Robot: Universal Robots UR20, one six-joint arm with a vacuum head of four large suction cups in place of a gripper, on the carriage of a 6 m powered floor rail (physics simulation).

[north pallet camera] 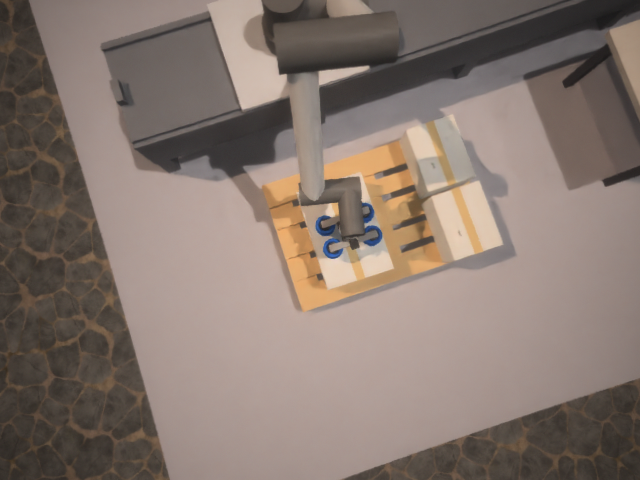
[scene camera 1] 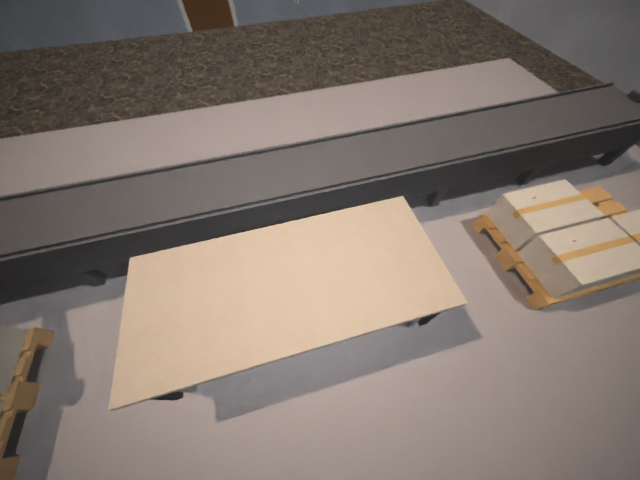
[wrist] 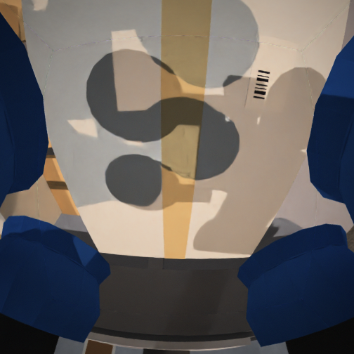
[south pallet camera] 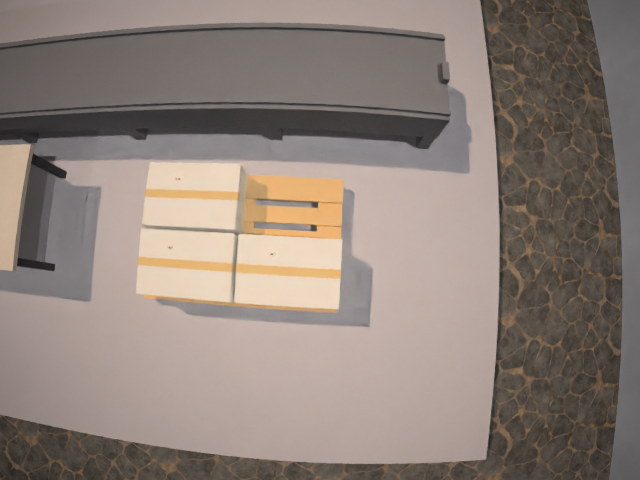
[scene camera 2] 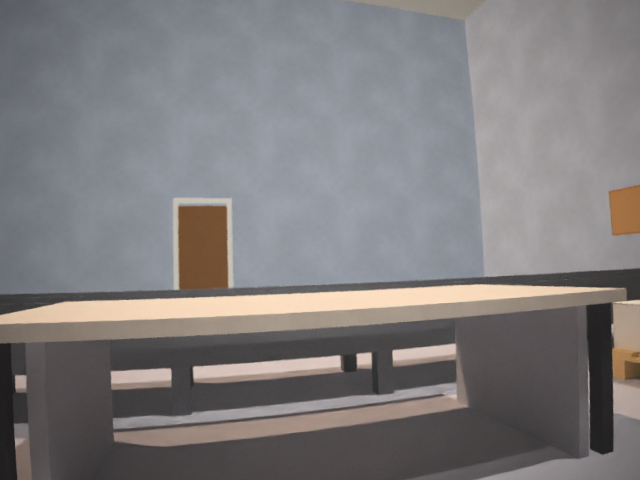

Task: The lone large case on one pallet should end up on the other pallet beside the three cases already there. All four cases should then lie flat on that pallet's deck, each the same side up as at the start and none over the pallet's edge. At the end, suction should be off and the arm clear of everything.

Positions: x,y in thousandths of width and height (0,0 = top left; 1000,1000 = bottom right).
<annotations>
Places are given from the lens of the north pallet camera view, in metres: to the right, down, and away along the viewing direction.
pallet (north pallet camera: 463,507): -0.14, 0.02, 2.71
</annotations>
